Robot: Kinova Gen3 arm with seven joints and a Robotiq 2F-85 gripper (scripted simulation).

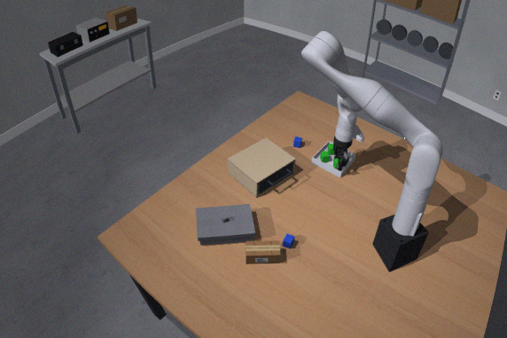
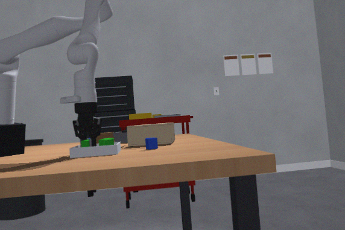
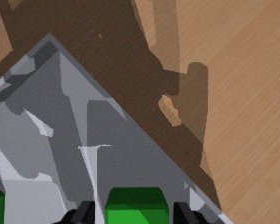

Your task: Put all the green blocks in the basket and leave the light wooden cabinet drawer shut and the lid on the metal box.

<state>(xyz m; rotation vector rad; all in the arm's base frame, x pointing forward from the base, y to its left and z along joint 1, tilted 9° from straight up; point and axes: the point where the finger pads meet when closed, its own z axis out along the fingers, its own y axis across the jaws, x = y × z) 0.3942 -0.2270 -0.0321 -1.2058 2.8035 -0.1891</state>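
My gripper is now 3 cm to the left of the white basket, 3 cm short of it and 2 cm above it. Also, from my hand: cardboard box (53 cm to the left, 3 cm behind, 1 cm above); then drawer (23 cm to the left, 20 cm ahead, 1 cm above); then light wooden cabinet (23 cm to the left, 21 cm ahead, 1 cm above).
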